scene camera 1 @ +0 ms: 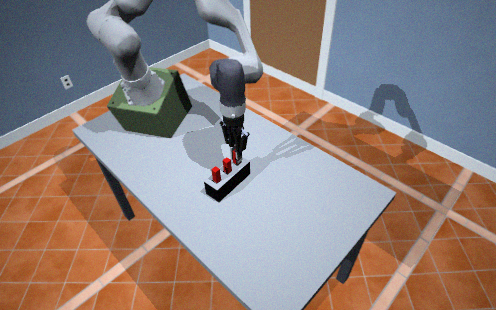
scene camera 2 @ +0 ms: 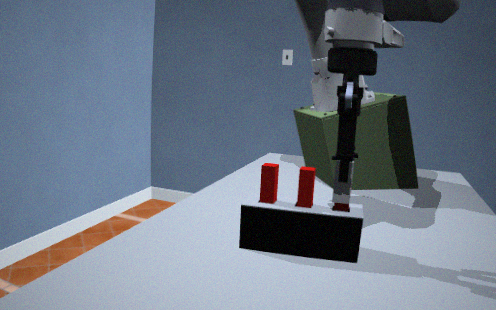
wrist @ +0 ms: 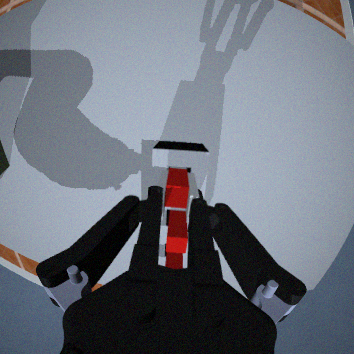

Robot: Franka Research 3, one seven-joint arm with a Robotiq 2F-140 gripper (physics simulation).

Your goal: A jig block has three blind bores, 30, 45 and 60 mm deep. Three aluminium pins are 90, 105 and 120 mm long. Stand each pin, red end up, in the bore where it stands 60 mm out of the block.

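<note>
The jig block stands on the table, with a dark long side and a light top. Two red-ended pins, an outer one and a middle one, stand upright in its bores, their red parts showing above the top. My gripper is shut on the third pin, upright in the bore at the other end. Its red part reaches down to the block top. The fingertips are close above the block and hide most of this pin in scene camera 2.
The grey table carries the block. The green arm base stands at the table's far end, behind the gripper in scene camera 2. Shadows of the arm and gripper fall across the table beside the block.
</note>
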